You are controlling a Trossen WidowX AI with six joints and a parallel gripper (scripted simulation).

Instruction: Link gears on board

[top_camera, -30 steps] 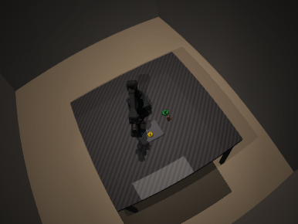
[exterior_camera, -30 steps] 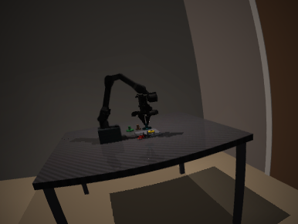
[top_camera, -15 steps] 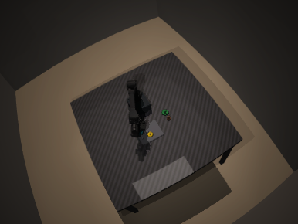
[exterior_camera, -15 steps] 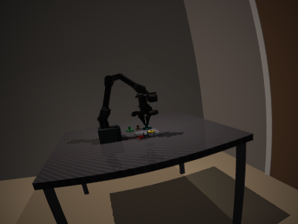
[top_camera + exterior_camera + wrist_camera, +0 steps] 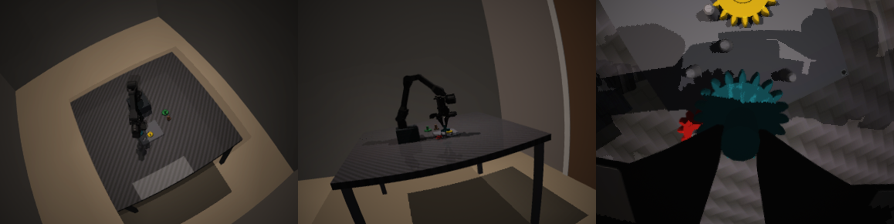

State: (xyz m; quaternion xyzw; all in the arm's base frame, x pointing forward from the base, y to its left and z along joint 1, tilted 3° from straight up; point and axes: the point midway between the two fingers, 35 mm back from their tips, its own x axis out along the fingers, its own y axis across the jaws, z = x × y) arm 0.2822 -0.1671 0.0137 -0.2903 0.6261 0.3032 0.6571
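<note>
Now: gripper tip 50 mm past the red gear and 60 mm above it. The rest, counted from my gripper tip: brown gear (20 mm ahead, 300 mm to the left, 60 mm below); then teal gear (10 mm below); then yellow gear (50 mm ahead, 70 mm to the left, 60 mm below).
</note>
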